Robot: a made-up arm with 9 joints.
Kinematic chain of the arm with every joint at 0, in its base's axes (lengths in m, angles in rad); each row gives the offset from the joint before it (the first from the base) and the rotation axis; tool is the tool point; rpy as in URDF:
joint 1: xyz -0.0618 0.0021 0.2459 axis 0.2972 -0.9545 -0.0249
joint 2: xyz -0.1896 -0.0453 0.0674 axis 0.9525 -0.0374 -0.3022
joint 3: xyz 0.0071 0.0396 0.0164 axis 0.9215 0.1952 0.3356
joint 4: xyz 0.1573 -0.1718 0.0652 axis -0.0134 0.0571 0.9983
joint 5: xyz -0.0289 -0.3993 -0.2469 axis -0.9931 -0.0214 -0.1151
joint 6: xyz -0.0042 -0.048 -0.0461 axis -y
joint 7: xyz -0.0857 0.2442 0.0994 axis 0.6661 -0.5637 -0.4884
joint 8: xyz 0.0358 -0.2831 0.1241 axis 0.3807 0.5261 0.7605
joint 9: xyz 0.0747 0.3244 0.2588 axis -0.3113 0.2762 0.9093
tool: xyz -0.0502 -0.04 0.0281 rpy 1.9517 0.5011 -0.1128
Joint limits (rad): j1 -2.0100..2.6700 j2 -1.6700..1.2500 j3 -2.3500..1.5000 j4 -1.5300..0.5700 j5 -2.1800..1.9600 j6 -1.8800..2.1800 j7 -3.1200..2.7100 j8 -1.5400..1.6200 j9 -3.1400..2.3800
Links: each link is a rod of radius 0.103 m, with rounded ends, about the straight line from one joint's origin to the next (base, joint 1, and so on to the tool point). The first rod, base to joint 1, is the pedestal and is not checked.
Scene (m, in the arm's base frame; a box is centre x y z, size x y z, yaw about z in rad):
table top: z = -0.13
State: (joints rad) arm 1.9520 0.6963 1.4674 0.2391 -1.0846 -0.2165 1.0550 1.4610 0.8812
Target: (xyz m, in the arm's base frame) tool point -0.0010 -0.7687 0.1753
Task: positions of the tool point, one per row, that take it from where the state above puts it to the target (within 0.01 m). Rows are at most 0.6 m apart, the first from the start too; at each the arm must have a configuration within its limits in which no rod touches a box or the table.
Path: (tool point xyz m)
1: 0.6577 0.2300 0.7595
2: 0.7031 -0.2846 0.5781
3: 0.4337 -0.6674 0.3528
4: -0.0010 -0.7687 0.1753

